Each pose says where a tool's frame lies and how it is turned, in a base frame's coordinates. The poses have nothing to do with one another.
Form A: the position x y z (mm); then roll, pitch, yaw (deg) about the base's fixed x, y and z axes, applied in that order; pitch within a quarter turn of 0, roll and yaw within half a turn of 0.
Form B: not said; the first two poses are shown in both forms.
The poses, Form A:
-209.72 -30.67 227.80 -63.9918 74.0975 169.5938
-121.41 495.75 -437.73 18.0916 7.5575 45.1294
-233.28 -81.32 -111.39 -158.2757 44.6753 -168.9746
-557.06 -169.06 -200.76 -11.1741 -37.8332 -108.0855
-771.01 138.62 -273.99 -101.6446 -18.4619 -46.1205
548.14 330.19 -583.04 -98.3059 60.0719 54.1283
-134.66 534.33 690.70 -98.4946 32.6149 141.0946
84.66 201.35 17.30 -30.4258 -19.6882 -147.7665
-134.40 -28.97 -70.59 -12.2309 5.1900 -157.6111
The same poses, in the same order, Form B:
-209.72 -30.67 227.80 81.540 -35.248 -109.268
-121.41 495.75 -437.73 7.884 17.956 42.677
-233.28 -81.32 -111.39 160.156 45.388 -173.642
-557.06 -169.06 -200.76 -33.449 21.778 -105.309
-771.01 138.62 -273.99 -106.833 48.614 -6.034
548.14 330.19 -583.04 -98.568 -61.068 52.821
-134.66 534.33 690.70 98.632 -34.000 -142.246
84.66 201.35 17.30 18.613 31.054 -158.383
-134.40 -28.97 -70.59 13.271 -0.060 -157.048

